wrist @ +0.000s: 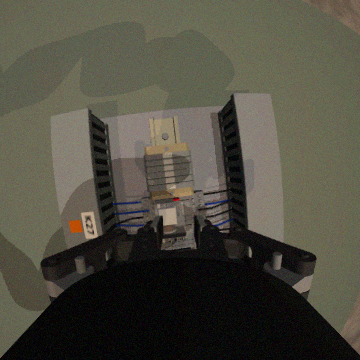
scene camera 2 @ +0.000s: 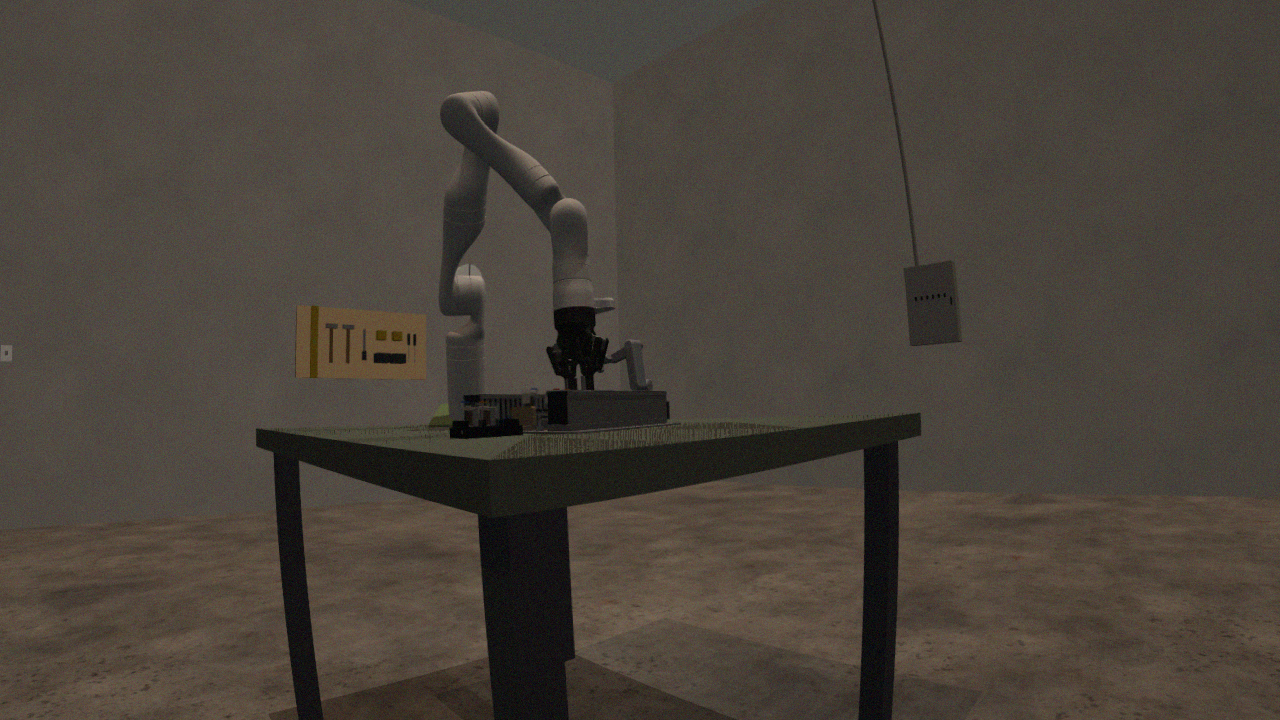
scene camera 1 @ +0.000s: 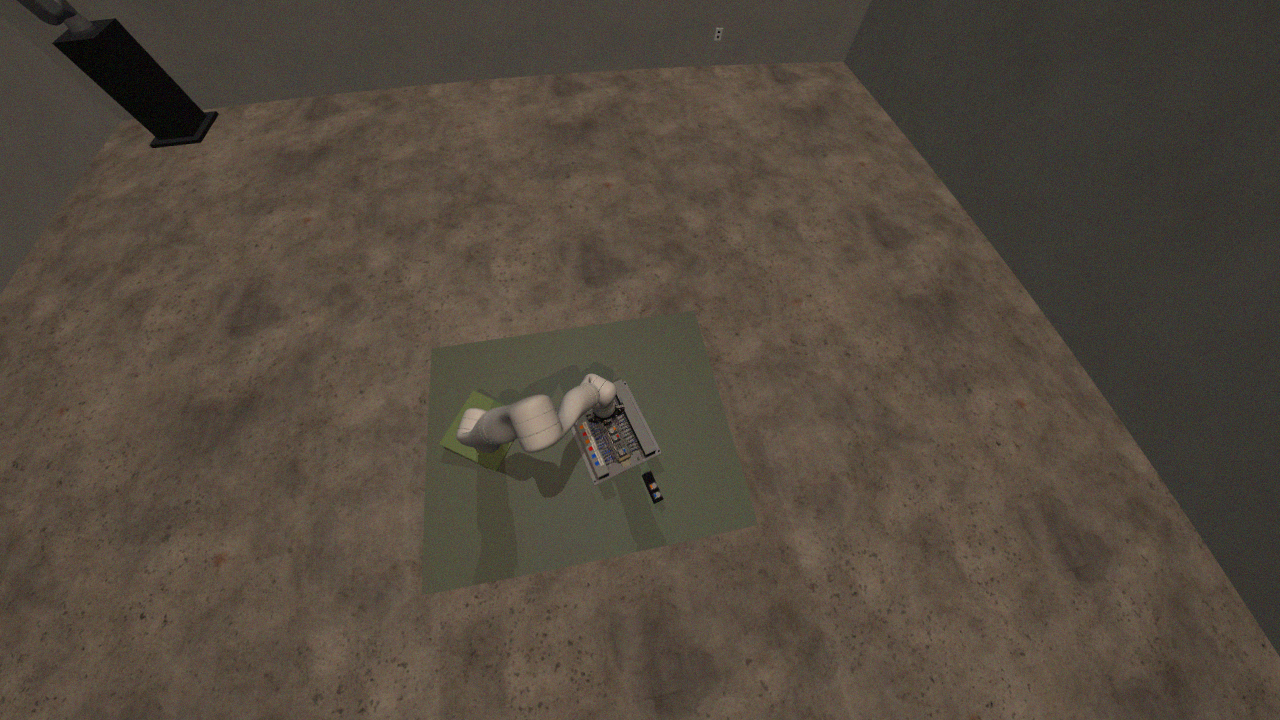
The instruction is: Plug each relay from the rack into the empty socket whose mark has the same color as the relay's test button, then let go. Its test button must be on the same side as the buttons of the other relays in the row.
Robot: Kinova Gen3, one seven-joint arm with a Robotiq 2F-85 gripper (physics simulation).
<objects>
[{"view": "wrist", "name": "my gripper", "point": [178, 224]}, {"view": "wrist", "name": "grey panel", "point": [128, 134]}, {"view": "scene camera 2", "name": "my gripper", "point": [580, 398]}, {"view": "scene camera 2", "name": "black rack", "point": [511, 427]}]
</objects>
